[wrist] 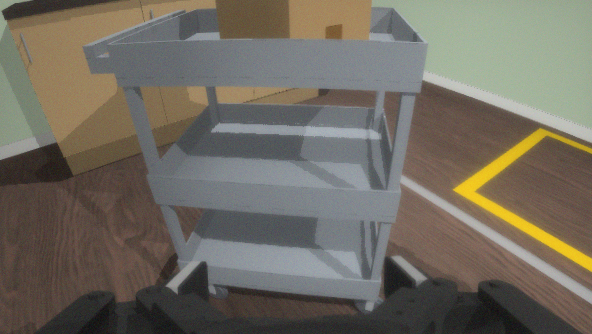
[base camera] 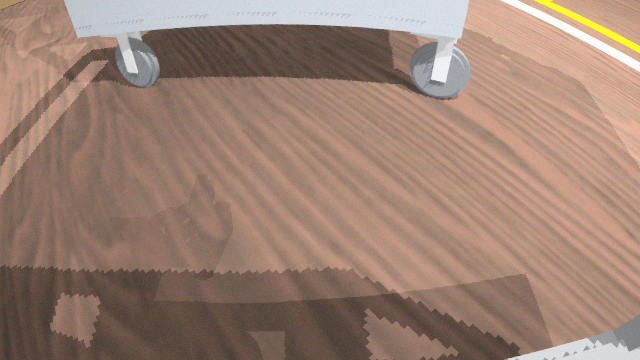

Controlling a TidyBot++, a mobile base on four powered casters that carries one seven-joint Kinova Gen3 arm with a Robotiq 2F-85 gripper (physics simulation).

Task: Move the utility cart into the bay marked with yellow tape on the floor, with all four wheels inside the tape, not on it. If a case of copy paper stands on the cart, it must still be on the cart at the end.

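Frame: origin at the arm's base, x ahead, y left, z up, level; centimetres.
Seen in the pictures: gripper, fingertip midpoint: [wrist: 296, 279].
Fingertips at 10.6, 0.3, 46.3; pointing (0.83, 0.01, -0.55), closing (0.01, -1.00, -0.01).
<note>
Pixels of each thing's top centre, then the offset from my fingertips to it, as dx, dy, dz. "pt": a spot on its surface instead.
- tan box, surface spot: [wrist: 330, 17] pt +60.8, -8.2, +2.1
- white line, surface spot: [base camera: 575, 35] pt +82.0, -79.3, -85.8
The grey three-shelf utility cart [base camera: 270, 15] [wrist: 275, 200] stands upright ahead, its long side facing me, with its handle at the left end in the wrist view. Two of its wheels show in the base camera view. A tan box [wrist: 330, 17], cut off by the frame's top, stands on the cart's top shelf. The yellow tape [base camera: 590, 25] [wrist: 530, 231] marks a bay on the floor to the right of the cart; the cart stands outside it. My gripper [wrist: 296, 279] is open and empty, in front of the cart's lower part and apart from it as far as shows.
A white line [base camera: 575, 35] [wrist: 470, 220] runs along the floor between the cart and the yellow tape. Wooden cabinets [wrist: 95, 90] with a dark top stand behind the cart at the left. A green wall [wrist: 510, 50] with a white baseboard is at the back right.
</note>
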